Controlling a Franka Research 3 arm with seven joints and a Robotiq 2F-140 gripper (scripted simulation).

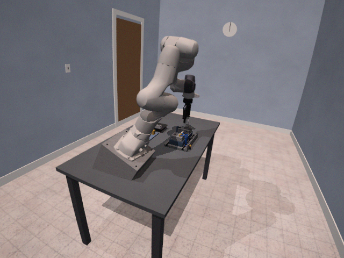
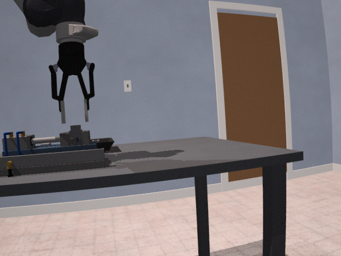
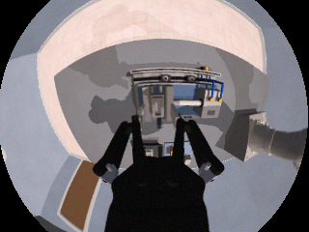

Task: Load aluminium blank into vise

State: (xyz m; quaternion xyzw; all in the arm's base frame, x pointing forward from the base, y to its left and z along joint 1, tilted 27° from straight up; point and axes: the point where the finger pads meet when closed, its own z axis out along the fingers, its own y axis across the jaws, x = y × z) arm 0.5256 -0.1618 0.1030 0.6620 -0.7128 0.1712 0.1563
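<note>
My gripper is now 60 mm above the work stop and 50 mm to the right of it. From my hand the other things lie so: vise guard rail: 120 mm below, 90 mm to the right, 80 mm behind; then vise: 110 mm below, 70 mm behind, 10 mm to the left; then brass blank: 290 mm to the left, 130 mm below, 60 mm behind.
</note>
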